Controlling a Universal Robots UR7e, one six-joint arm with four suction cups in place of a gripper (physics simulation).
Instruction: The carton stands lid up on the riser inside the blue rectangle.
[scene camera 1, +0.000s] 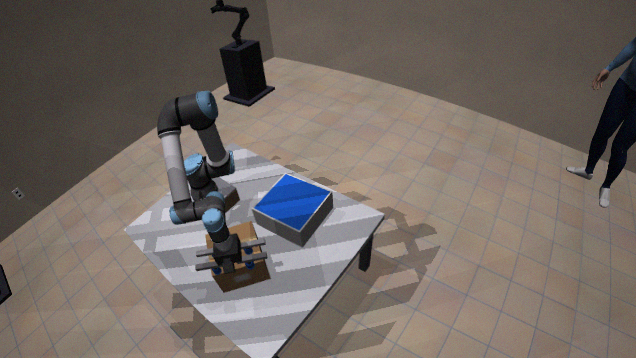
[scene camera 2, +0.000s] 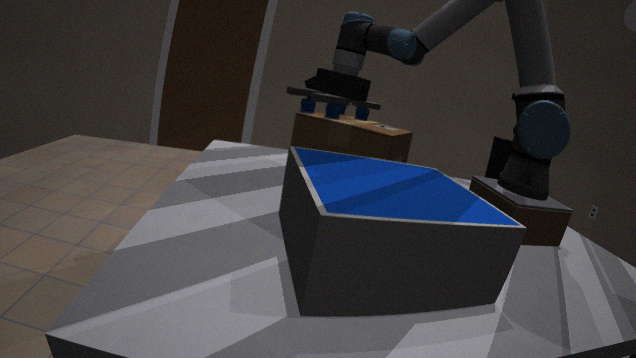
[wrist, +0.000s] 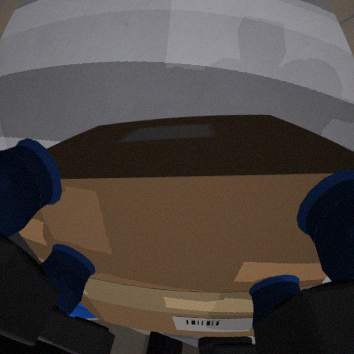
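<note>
A brown carton (scene camera 1: 243, 278) (scene camera 2: 351, 136) (wrist: 182, 225) sits lid up at the table's near left, to the left of the riser. My gripper (scene camera 1: 232, 261) (scene camera 2: 332, 109) rests its four blue suction cups on the carton's lid and holds it. One cup (wrist: 29, 186) shows at the left of the wrist view. The grey riser (scene camera 1: 279, 227) (scene camera 2: 400, 262) stands mid-table, and its top, the blue rectangle (scene camera 1: 293, 200) (scene camera 2: 400, 191), is bare. The carton's bottom is hidden behind the riser in scene camera 2, so I cannot tell whether it is off the table (scene camera 1: 266, 311) (scene camera 2: 177, 267).
The arm's base stands on a brown block (scene camera 1: 228, 194) (scene camera 2: 533, 218) behind the riser. A black pedestal (scene camera 1: 243, 71) stands on the floor at the back. A person (scene camera 1: 613, 124) walks at the far right, away from the table.
</note>
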